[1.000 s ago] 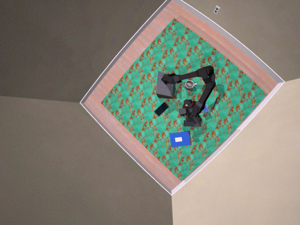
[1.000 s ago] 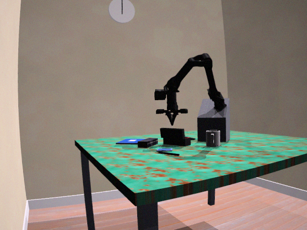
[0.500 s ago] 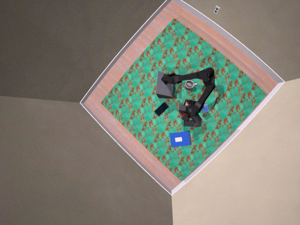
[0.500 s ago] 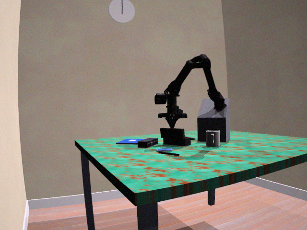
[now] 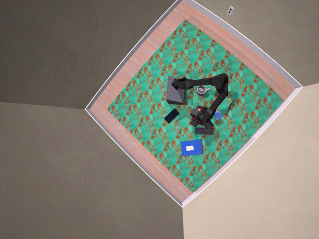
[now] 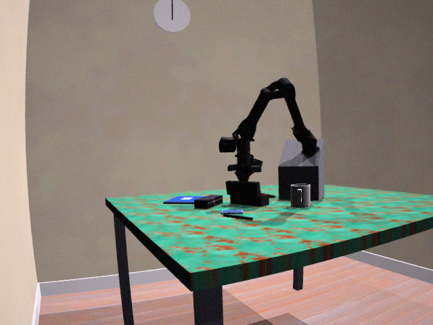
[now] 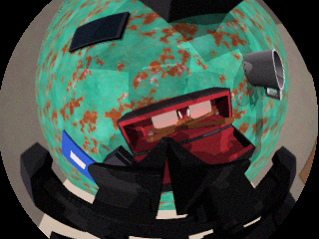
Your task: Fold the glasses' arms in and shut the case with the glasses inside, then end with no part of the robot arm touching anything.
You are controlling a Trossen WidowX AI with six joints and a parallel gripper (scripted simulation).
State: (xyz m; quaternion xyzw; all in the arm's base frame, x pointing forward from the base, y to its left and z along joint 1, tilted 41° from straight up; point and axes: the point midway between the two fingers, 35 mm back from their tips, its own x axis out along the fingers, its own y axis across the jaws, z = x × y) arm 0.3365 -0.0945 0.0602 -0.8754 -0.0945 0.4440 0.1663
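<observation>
Now: hand 3 cm short of the glasses case lid, 4 cm to the right of it and 3 cm above it. From my hand the other things lie so: black glasses case: 1 cm ahead, 3 cm to the left, 5 cm below; black box: 14 cm ahead, 6 cm to the right, 8 cm below; glasses: 1 cm behind, 3 cm to the left, 8 cm below.
</observation>
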